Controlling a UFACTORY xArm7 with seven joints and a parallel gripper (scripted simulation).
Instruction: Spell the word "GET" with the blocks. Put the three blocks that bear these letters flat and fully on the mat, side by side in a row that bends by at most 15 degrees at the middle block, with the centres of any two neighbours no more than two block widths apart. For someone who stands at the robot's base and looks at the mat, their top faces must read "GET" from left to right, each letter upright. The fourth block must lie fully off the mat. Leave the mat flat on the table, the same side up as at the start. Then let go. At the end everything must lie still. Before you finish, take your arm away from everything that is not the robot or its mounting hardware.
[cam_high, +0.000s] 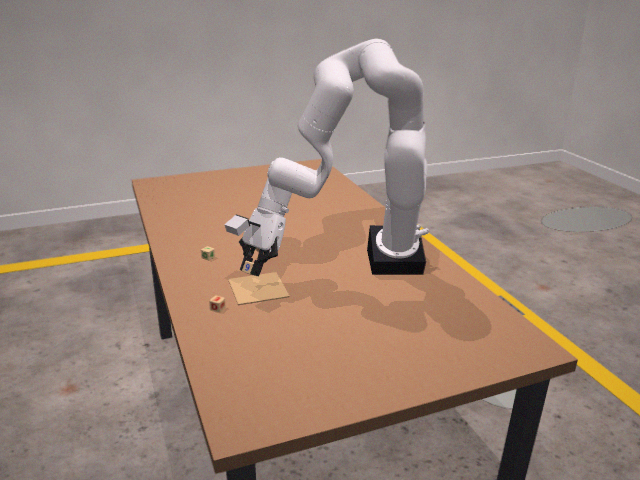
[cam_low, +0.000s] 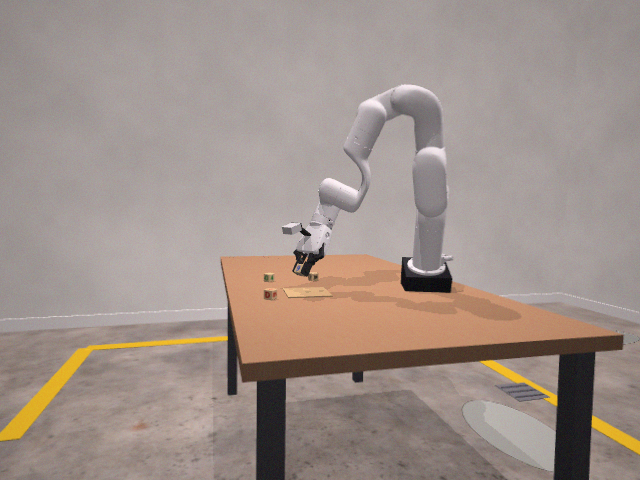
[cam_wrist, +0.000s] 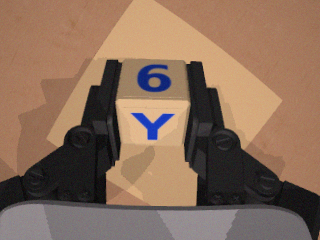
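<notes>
Now: hand 2 cm past the tan mat, 2 cm to the left of it and 8 cm above it. From my hand the other things lie so: green-lettered block 7 cm ahead, 25 cm to the right, 7 cm below; black-lettered block 10 cm behind, 24 cm to the right, 7 cm below; red-lettered block 11 cm ahead, 4 cm to the left, 7 cm below.
</notes>
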